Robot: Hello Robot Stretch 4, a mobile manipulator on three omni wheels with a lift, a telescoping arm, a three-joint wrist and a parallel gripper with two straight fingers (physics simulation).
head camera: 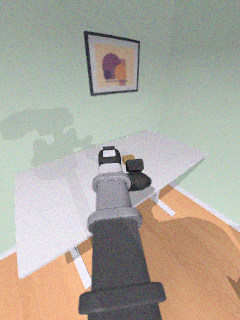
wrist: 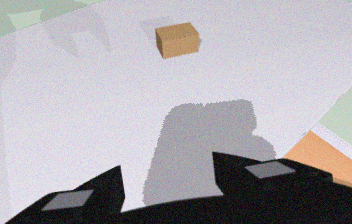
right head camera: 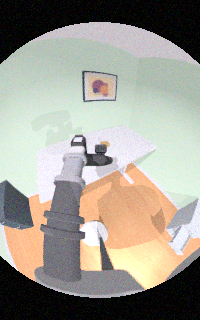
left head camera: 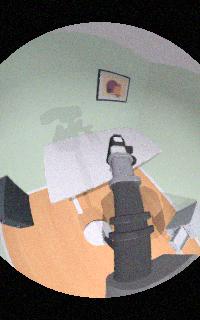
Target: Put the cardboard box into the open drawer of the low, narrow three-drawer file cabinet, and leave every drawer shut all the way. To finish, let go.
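Places are measured from the robot's base along level axes (x back, y left, z down), in millimetres.
Pixels of known places: gripper, fingertip midpoint: [wrist: 168, 174]; robot's base, origin of the base link: [right head camera: 93, 232] [left head camera: 97, 231].
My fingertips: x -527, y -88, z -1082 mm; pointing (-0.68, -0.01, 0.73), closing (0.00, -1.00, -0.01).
Ahead of a thing's pixels: the offset from my fingertips to its top centre. "pt": to the spot under its first point. Level surfaces: height alone.
The cardboard box @(dy -66, dx -403, dz +110 mm) [head camera: 128, 158] [right head camera: 105, 144] [wrist: 177, 41] lies on the white table @(dz +160 mm) [head camera: 45, 210] [left head camera: 65, 172] [right head camera: 52, 177] [wrist: 65, 125]. It is small and brown; in the left head view it does not show. My gripper [wrist: 168, 174] is open and empty above the table. In the wrist view the box is well beyond the fingertips, at the top middle. In the head view the fingertips are hidden. A light grey cabinet @(pt dy -1476, dx +602, dz +701 mm) [left head camera: 184, 214] [right head camera: 183, 216] stands at the right edge of both side head views, with what looks like an open drawer @(pt dy -1222, dx +1014, dz +719 mm) [left head camera: 179, 239] [right head camera: 179, 241]; its drawer count cannot be told.
A dark cabinet @(pt dy +1381, dx +389, dz +628 mm) [left head camera: 14, 202] [right head camera: 14, 205] stands at the left. A white round object [left head camera: 95, 233] [right head camera: 94, 233] is low in front of the table. A framed picture [head camera: 114, 65] [left head camera: 113, 86] [right head camera: 100, 87] hangs on the wall behind the table. My arm reaches over the table's front edge.
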